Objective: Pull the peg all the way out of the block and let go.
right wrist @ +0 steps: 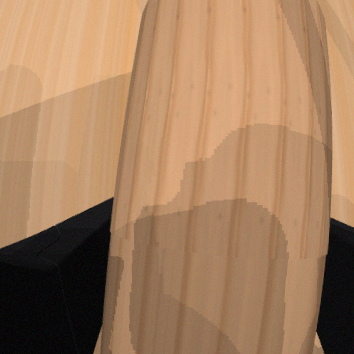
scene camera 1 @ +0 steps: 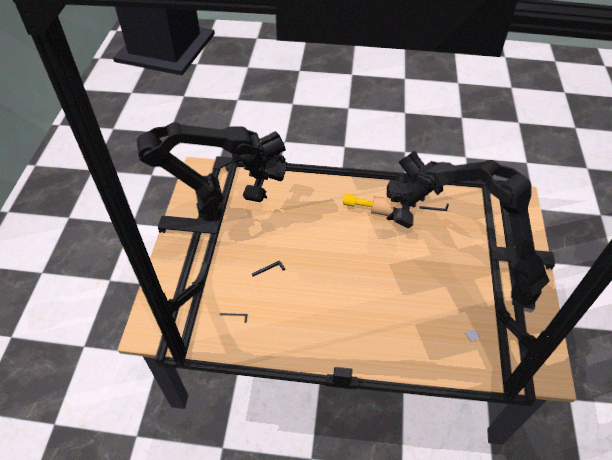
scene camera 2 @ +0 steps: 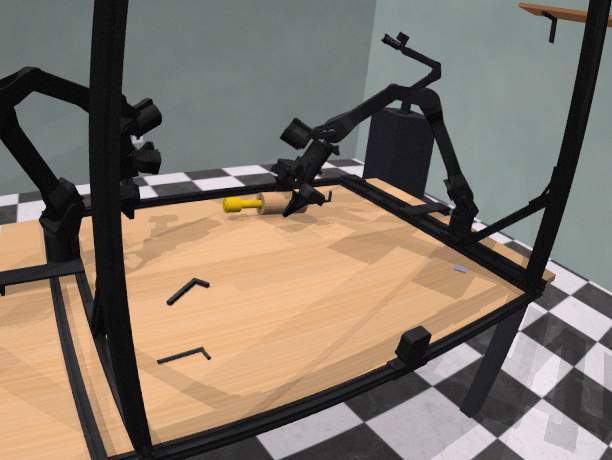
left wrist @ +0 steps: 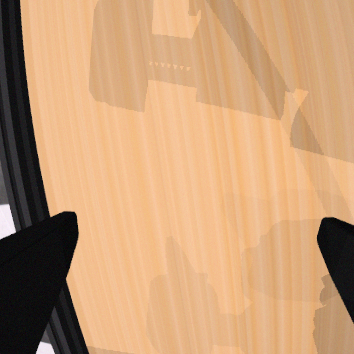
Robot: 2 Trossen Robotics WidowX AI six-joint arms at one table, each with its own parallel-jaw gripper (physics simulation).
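Frame: origin at the left arm's base, x ahead, y left, z up, level; centimetres.
Where they show: left gripper, fingertip midpoint: [scene camera 1: 270, 185] [left wrist: 202, 227]; right gripper, fingertip midpoint: [right wrist: 207, 211] [scene camera 1: 388, 211] [scene camera 2: 278, 211]; left arm's base, origin of the base link: [scene camera 1: 210, 215] [scene camera 2: 63, 258]; right arm's base, origin of the base link: [scene camera 1: 523, 297] [scene camera 2: 459, 230].
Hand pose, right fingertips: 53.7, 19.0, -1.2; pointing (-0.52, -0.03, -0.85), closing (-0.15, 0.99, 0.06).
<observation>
Each offset is from my right fingertips to the top centre of the thing, as dx, dy, dz. "*": to the spot under its first point.
The yellow peg @(-8.4, -0.9, +4.9) [scene camera 1: 349, 200] [scene camera 2: 232, 204] lies level, its thick head pointing left in both scene views and its thin shaft entering the left end of the block. How deep it sits inside is hidden. The block @(+0.7, +0.0, +5.4) [scene camera 1: 381, 206] [scene camera 2: 270, 203] [right wrist: 225, 150] is a light wooden cylinder lying on its side low at the table's far side. My right gripper [scene camera 1: 392, 207] [scene camera 2: 285, 202] [right wrist: 207, 211] is shut on the block, one finger on each side. My left gripper [scene camera 1: 265, 182] [scene camera 2: 139, 181] [left wrist: 202, 227] is open and empty above the table, well left of the peg head.
Hex keys lie on the table: one @(-29.3, -32.7, +0.1) [scene camera 1: 266, 268] [scene camera 2: 182, 291] left of centre, one @(-33.7, -50.2, -0.2) [scene camera 1: 233, 314] [scene camera 2: 181, 355] nearer the front, one @(+13.9, +6.1, +2.4) [scene camera 1: 434, 208] [scene camera 2: 329, 196] just right of my right gripper. A small grey square @(* +31.3, -36.3, -0.5) [scene camera 1: 472, 335] [scene camera 2: 460, 269] lies at the right. Black rails edge the table.
</observation>
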